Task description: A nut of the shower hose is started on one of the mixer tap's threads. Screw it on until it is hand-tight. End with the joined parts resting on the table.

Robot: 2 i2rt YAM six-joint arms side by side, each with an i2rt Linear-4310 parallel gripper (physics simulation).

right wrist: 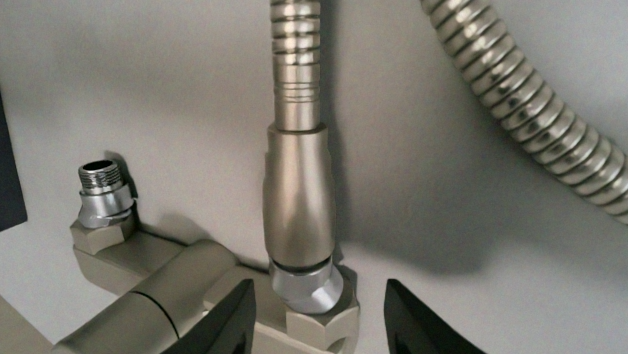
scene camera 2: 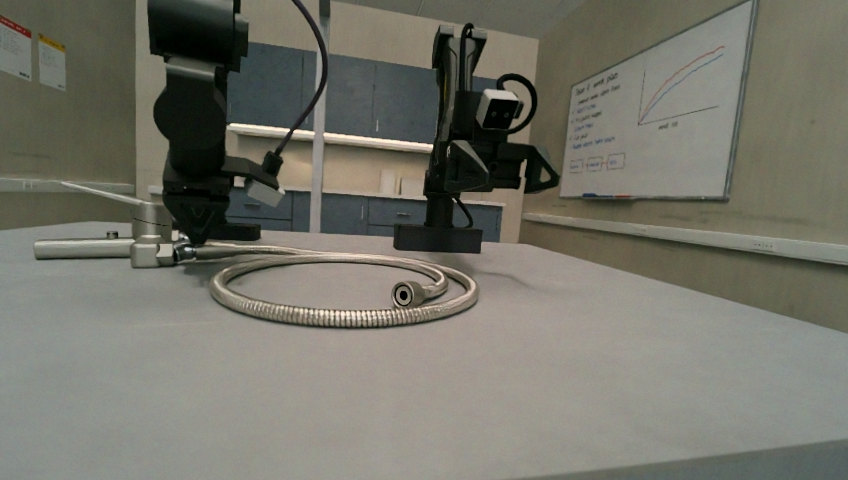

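Seen in the pictures: left gripper, between the fingertips: (scene camera 2: 524,179); right gripper, between the fingertips: (right wrist: 319,293) (scene camera 2: 198,235); left arm's base, origin of its link: (scene camera 2: 438,231).
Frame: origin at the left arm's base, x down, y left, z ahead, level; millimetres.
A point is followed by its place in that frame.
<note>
The mixer tap (scene camera 2: 83,248) @[x 29, y -557, z 238 mm] (right wrist: 120,310) @[x -13, y -471, z 189 mm] lies on the table. Its free threaded outlet (right wrist: 100,177) @[x 26, y -456, z 122 mm] shows at the left of the right wrist view. The hose's tapered nut (scene camera 2: 215,252) @[x 26, y -392, z 249 mm] (right wrist: 299,200) @[x 13, y -391, z 241 mm] sits in line on the other outlet, against the chrome fitting (scene camera 2: 183,251) @[x 24, y -427, z 262 mm] (right wrist: 307,290) @[x 14, y -427, z 256 mm]; no thread shows between them. The coiled metal hose (scene camera 2: 351,318) @[x 35, y -210, z 497 mm] (right wrist: 296,42) @[x 18, y -347, z 222 mm] rests on the table. My right gripper (scene camera 2: 199,236) @[x 1, y -410, z 261 mm] (right wrist: 319,293) @[x 1, y -410, z 261 mm] is partly open, its fingertips either side of the chrome fitting, with gaps on both sides. My left gripper (scene camera 2: 514,179) @[x -101, y -15, z 404 mm] is wide open in the air, away from the tap.
The hose's other end nut (scene camera 2: 405,294) @[x 28, y -156, z 447 mm] lies at the coil's right side. The tap's lever (scene camera 2: 110,193) @[x -46, y -529, z 230 mm] points up to the left. The left arm's base (scene camera 2: 437,239) @[x 16, y -10, z 35 mm] stands behind the coil. The table's front edge (scene camera 2: 714,457) @[x 45, y -43, z 669 mm] crosses the lower right.
</note>
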